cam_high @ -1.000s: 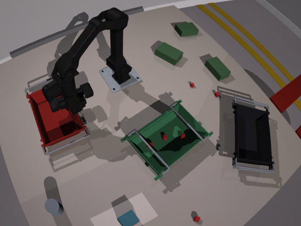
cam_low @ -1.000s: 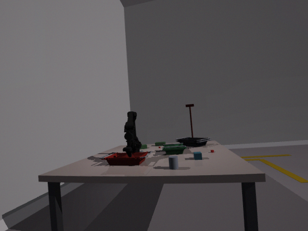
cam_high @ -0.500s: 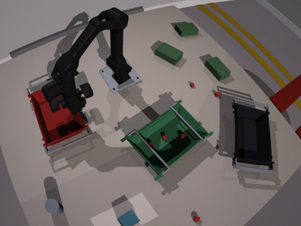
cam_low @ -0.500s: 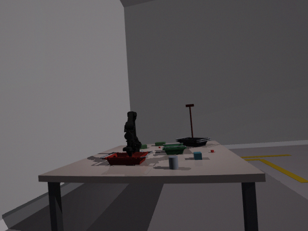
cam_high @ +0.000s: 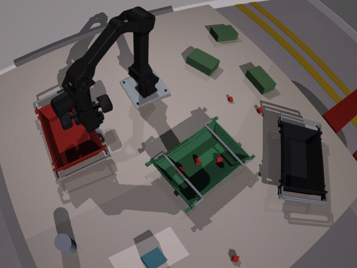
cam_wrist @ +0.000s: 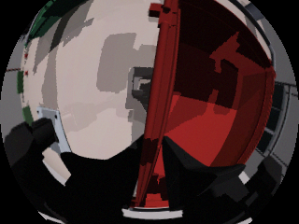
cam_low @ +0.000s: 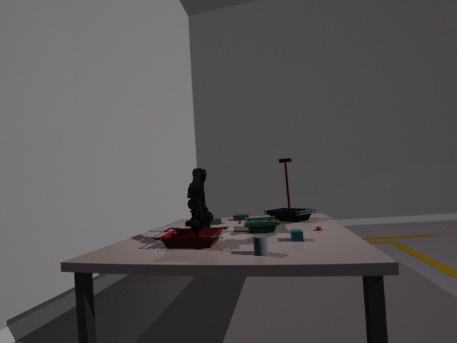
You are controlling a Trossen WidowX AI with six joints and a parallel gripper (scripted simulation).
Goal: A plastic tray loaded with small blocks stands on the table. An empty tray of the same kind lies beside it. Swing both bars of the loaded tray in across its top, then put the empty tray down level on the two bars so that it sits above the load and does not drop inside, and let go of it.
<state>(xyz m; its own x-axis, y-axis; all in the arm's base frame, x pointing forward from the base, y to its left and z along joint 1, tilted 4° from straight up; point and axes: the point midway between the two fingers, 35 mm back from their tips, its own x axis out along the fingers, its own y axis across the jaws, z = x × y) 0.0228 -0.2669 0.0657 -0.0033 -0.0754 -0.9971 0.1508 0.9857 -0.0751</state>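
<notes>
Right now my gripper tip is 80 mm to the left of the red tray, 30 mm below it and 10 mm past it. The rest, counted from my gripper tip: blue block (500 mm ahead, 90 mm to the right); grey cylinder (320 mm ahead, 290 mm to the right, 10 mm above); small red cube (660 mm ahead, 110 mm to the left, 10 mm below).
</notes>
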